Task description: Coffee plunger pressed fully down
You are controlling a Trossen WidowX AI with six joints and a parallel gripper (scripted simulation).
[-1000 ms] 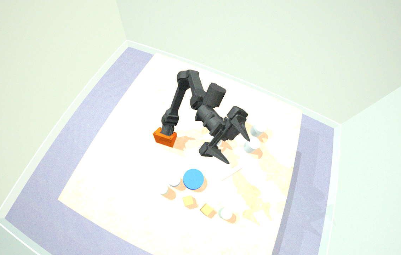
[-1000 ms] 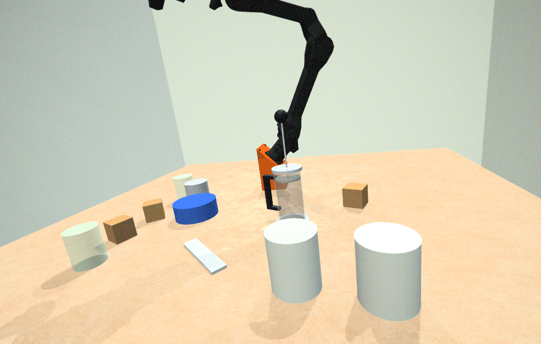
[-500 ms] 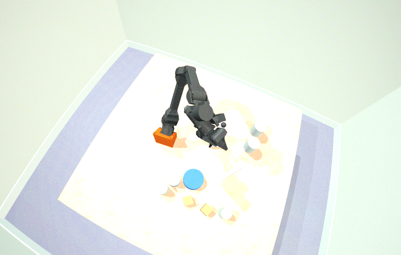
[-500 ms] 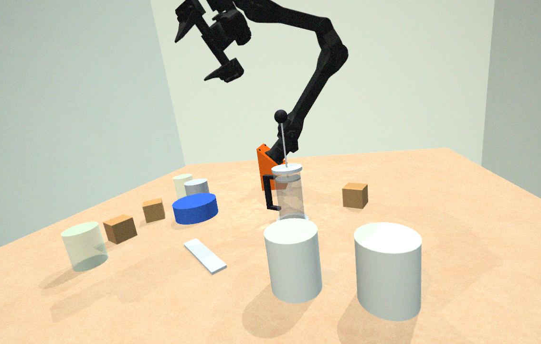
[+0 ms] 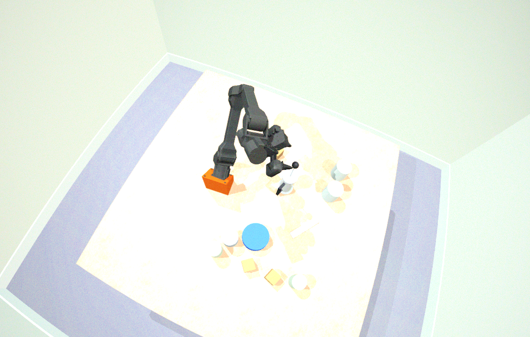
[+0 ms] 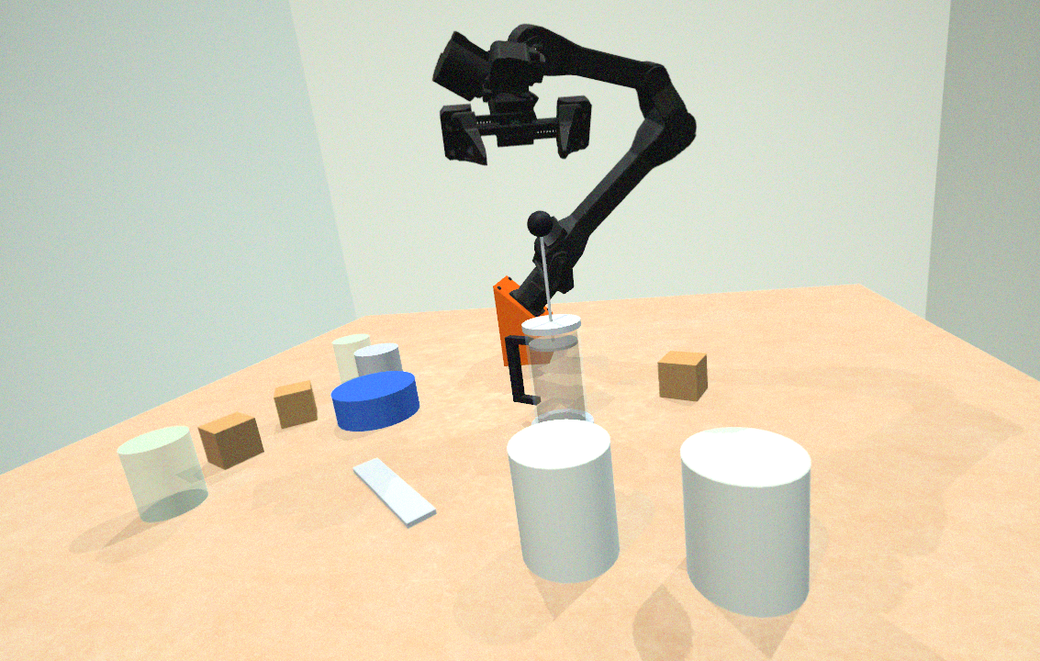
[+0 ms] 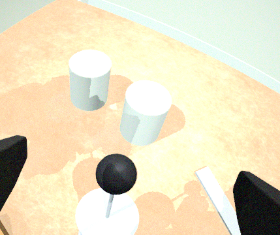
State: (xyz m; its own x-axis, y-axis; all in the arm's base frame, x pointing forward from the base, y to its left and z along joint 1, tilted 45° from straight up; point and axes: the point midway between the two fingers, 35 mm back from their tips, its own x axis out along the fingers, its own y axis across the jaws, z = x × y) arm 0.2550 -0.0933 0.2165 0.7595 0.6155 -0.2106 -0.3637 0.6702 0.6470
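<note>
The glass coffee press lies 200 mm below my gripper tip and 20 mm ahead of it. Round my gripper tip: blue disc: 300 mm below, 270 mm to the right, 10 mm behind.
</note>
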